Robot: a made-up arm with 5 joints. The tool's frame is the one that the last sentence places.
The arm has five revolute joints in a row. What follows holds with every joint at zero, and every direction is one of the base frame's.
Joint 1 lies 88.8 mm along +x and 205.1 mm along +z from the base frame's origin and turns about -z.
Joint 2 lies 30.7 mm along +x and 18.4 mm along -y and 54.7 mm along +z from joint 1 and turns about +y.
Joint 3 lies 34.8 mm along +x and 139.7 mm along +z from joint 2 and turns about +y.
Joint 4 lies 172.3 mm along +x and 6.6 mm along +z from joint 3 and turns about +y.
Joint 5 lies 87.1 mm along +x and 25.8 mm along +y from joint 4 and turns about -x.
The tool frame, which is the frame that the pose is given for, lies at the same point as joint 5; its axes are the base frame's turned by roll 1.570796, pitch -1.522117 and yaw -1.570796 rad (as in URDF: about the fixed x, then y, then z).
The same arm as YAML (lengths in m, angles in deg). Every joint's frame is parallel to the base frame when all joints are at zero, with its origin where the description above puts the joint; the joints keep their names.
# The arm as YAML. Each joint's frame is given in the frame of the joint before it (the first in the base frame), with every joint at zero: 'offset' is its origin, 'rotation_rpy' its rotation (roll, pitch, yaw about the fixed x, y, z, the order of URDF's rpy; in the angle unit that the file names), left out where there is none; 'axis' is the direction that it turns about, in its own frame. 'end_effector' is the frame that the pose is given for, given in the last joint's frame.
length_unit: m
angle_unit: deg
chain:
  - id: joint 1
    offset: [0.0888, 0.0, 0.2051]
    axis: [0.0, 0.0, -1.0]
  - id: joint 2
    offset: [0.0307, -0.0184, 0.0547]
    axis: [0.0, 1.0, 0.0]
  - id: joint 3
    offset: [0.0348, 0.0, 0.1397]
    axis: [0.0, 1.0, 0.0]
  - id: joint 4
    offset: [0.1723, 0.0, 0.0066]
    axis: [0.0, 1.0, 0.0]
  - id: joint 5
    offset: [0.0871, 0.0258, 0.0]
    axis: [-1.0, 0.0, 0.0]
end_effector:
  offset: [0.0, 0.0, 0.0]
  rotation_rpy: [90.0, -87.21, -90.0]

